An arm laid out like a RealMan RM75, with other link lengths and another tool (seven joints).
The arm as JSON. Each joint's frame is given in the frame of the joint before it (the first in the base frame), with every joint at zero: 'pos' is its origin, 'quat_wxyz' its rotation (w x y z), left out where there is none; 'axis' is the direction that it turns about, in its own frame. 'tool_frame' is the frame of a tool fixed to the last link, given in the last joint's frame.
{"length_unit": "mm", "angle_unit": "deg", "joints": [
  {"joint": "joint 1", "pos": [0.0, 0.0, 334.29], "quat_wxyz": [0.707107, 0.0, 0.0, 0.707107], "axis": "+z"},
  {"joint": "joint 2", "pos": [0.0, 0.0, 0.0], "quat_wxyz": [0.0, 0.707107, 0.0, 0.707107], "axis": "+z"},
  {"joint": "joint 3", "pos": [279.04, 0.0, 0.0], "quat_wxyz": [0.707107, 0.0, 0.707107, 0.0], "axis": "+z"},
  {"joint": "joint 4", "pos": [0.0, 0.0, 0.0], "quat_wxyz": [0.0, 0.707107, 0.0, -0.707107], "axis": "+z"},
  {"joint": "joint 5", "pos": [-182.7, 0.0, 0.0], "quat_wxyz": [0.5, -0.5, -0.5, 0.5], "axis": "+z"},
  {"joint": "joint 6", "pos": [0.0, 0.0, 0.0], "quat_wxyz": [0.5, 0.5, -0.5, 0.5], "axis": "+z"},
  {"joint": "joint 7", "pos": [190.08, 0.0, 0.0], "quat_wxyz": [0.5, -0.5, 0.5, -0.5], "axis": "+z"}
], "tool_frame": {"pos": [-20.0, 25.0, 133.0], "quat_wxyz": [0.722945, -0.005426, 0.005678, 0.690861]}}
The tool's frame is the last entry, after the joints.
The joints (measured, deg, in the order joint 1, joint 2, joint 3, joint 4, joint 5, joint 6, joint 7), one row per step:
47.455, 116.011, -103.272, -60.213, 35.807, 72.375, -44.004
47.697, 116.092, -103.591, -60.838, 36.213, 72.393, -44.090
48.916, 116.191, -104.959, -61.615, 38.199, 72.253, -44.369
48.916, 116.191, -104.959, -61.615, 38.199, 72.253, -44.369
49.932, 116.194, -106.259, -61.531, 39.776, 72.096, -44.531
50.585, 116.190, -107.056, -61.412, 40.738, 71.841, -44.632
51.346, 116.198, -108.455, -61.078, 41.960, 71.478, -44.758
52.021, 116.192, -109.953, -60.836, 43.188, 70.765, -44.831
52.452, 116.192, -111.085, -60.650, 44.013, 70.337, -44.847
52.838, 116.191, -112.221, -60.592, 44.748, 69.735, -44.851
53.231, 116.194, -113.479, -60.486, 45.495, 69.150, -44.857
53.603, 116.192, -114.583, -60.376, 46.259, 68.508, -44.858
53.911, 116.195, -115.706, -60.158, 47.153, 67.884, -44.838
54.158, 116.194, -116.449, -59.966, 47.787, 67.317, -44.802
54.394, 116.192, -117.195, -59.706, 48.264, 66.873, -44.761
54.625, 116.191, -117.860, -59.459, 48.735, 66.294, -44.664
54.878, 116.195, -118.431, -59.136, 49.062, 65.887, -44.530
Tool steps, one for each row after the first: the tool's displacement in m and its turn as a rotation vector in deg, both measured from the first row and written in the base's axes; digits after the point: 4 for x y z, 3 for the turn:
-0.0068, 0.0002, -0.0027, -0.394, 0.448, 0.828
-0.0250, -0.0019, -0.0122, -2.074, 1.621, 2.823
-0.0250, -0.0019, -0.0122, -2.074, 1.621, 2.823
-0.0344, -0.0053, -0.0188, -3.512, 2.029, 3.877
-0.0403, -0.0069, -0.0228, -4.293, 2.312, 4.564
-0.0451, -0.0106, -0.0282, -5.505, 2.335, 5.361
-0.0505, -0.0134, -0.0338, -6.509, 2.528, 6.292
-0.0532, -0.0162, -0.0376, -7.273, 2.527, 6.851
-0.0565, -0.0181, -0.0413, -7.886, 2.617, 7.580
-0.0592, -0.0205, -0.0452, -8.590, 2.591, 8.293
-0.0621, -0.0226, -0.0488, -9.165, 2.715, 8.923
-0.0641, -0.0256, -0.0527, -9.794, 2.864, 9.295
-0.0659, -0.0271, -0.0554, -10.112, 3.062, 9.568
-0.0663, -0.0285, -0.0574, -10.429, 3.022, 9.782
-0.0675, -0.0291, -0.0596, -10.584, 3.137, 9.989
-0.0676, -0.0296, -0.0609, -10.705, 3.066, 10.079

